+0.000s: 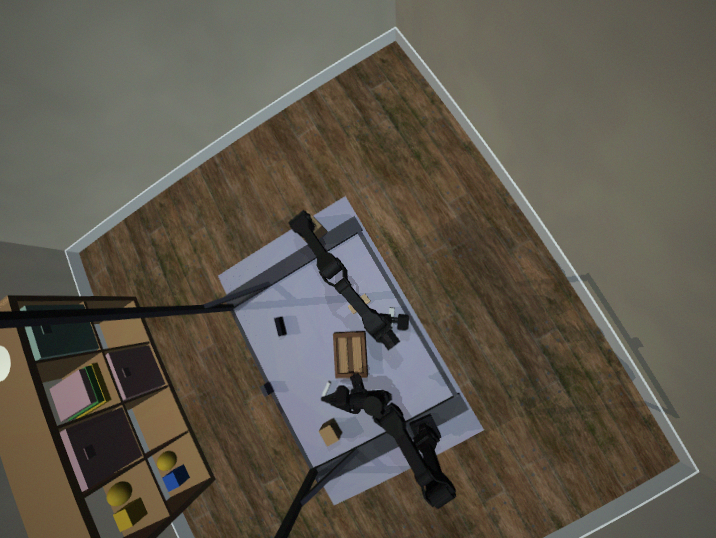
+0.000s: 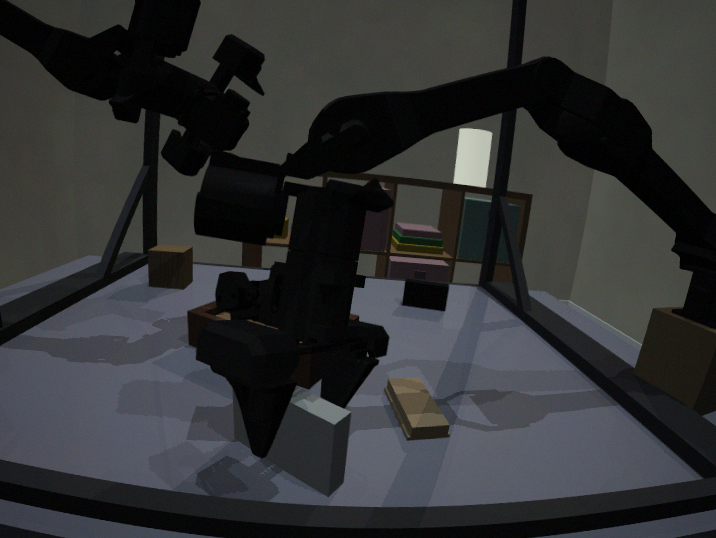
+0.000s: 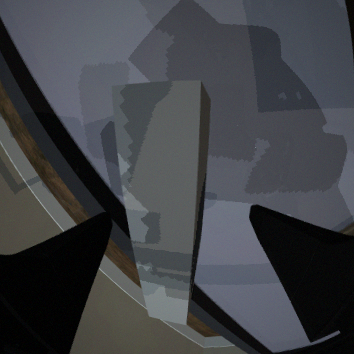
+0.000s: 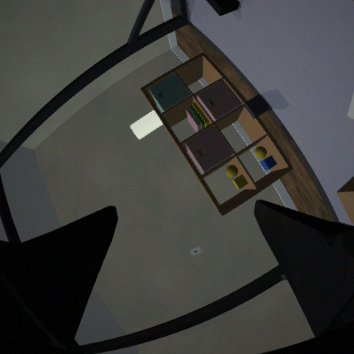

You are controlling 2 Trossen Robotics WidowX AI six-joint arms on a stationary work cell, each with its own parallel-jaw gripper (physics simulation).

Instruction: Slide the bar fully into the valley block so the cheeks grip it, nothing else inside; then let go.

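Frame: origin at the left arm's base, x right, y ahead, z up, level; metres.
Seen in the pictures: left gripper, fingertip midpoint: (image 1: pixel 391 317) (image 2: pixel 295 440) (image 3: pixel 181 215); right gripper, fingertip midpoint: (image 1: pixel 325 401) (image 4: pixel 185 210); left arm's base, link origin: (image 1: pixel 306 225) (image 2: pixel 702 318); right arm's base, link origin: (image 1: pixel 425 431).
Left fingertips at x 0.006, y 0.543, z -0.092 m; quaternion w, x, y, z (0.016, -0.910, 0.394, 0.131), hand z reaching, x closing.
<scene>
Offsets run from my left fingertips to a thing's middle.
A pale grey-green upright slab {dz +0.007, dx +0.010, dy +0.007 m} (image 1: pixel 392 311) (image 2: pixel 315 448) (image 3: pixel 167 150) stands near the table's front edge. My left gripper (image 1: pixel 393 318) (image 2: pixel 300 429) (image 3: pixel 181 215) is open and points down, with one fingertip on each side of the slab, gripping nothing. A thin tan bar-like piece {dz -0.023, dx +0.066, dy -0.143 m} (image 1: pixel 364 299) (image 2: pixel 417 404) lies flat beside it. A brown wooden tray {dz -0.005, dx +0.245, dy -0.004 m} (image 1: pixel 335 354) (image 2: pixel 199 330) holds two long tan strips with a groove between. My right gripper (image 1: pixel 325 398) (image 4: pixel 185 210) is open and empty, raised beyond the tray. I cannot tell which piece is the valley block.
A whitish piece {dz -0.018, dx +0.438, dy +0.038 m} (image 1: pixel 326 388) (image 4: pixel 351 107) lies near the right gripper. A wooden cube {dz +0.007, dx +0.543, dy +0.188 m} (image 1: pixel 329 432) (image 2: pixel 170 268) (image 4: pixel 348 196) and a black block {dz -0.005, dx +0.410, dy -0.316 m} (image 1: pixel 280 326) (image 2: pixel 425 295) (image 4: pixel 223 6) stand on the table. A shelf unit (image 4: pixel 206 172) is beyond the table. Frame rails edge the table.
</scene>
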